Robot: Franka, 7 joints.
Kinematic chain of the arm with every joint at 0, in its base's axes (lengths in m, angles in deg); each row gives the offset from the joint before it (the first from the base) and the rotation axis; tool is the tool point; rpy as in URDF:
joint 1: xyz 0 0 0.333 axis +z
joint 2: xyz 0 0 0 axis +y
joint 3: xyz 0 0 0.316 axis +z
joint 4: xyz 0.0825 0 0 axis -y
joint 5: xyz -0.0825 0 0.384 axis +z
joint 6: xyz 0 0 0 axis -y
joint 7: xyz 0.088 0 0 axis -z
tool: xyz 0 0 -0.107 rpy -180 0 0
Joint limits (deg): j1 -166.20..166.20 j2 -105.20..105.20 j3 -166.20..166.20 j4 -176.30..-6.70 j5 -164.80..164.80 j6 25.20..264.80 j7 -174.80..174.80
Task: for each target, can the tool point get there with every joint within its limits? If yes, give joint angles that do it. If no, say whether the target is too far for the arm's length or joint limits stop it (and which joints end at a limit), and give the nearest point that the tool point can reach.
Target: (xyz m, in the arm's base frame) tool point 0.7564 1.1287 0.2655
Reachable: no: too far | nearest point 0.4770 0.7118 0.2904 | short by 0.502 m
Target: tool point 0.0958 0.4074 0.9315
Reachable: yes | joints -30.83 25.75 128.42 -70.99 31.30 101.75 -47.41
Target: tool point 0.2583 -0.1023 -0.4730
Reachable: no: joint limits stop it (at a limit: joint 2) | nearest point 0.2592 -0.1027 -0.3607 | short by 0.112 m
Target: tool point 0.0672 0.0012 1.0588
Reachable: yes | joints -25.37 -19.87 32.65 -40.20 91.42 229.57 99.72
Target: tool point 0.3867 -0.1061 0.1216
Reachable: yes | joints 77.98 81.92 -67.54 -152.54 -27.34 176.61 85.74
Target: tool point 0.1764 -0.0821 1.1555
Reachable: yes | joints -3.03 -10.78 -6.15 -38.14 89.51 155.95 -131.43
